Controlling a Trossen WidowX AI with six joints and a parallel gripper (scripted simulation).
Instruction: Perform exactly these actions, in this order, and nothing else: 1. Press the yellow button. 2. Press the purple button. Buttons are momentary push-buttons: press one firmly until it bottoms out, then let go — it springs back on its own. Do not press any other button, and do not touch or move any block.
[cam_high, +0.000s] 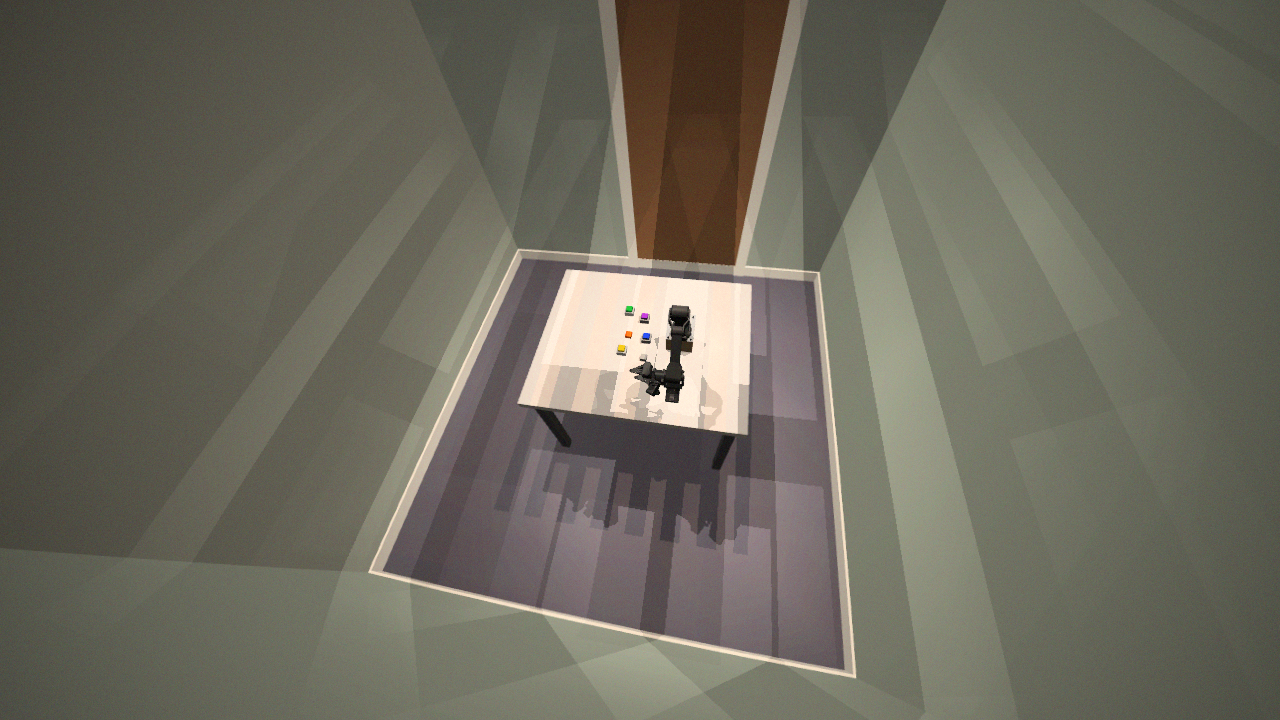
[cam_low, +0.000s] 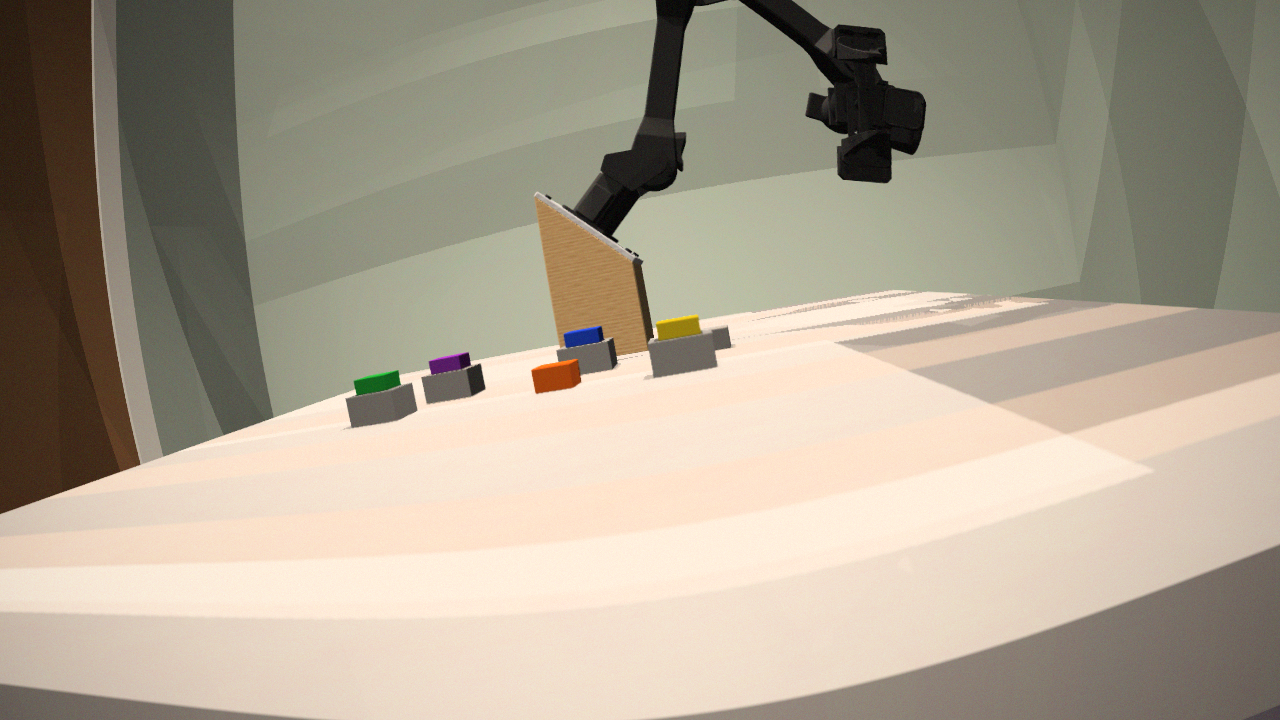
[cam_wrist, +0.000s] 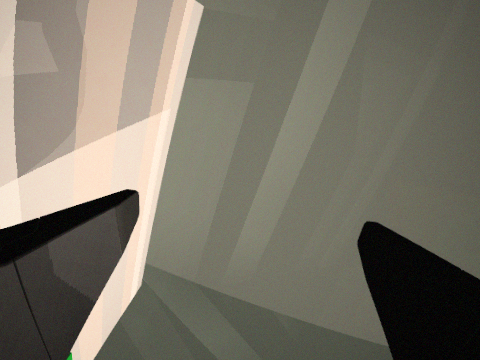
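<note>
My gripper tip is now 140 mm short of the yellow button, 230 mm to the left of it and 200 mm above it. The rest, counted from my gripper tip: blue button (40 mm ahead, 330 mm to the right, 200 mm below); then small grey block (20 mm ahead, 220 mm to the right, 220 mm below); then orange block (140 mm ahead, 330 mm to the right, 220 mm below).
</note>
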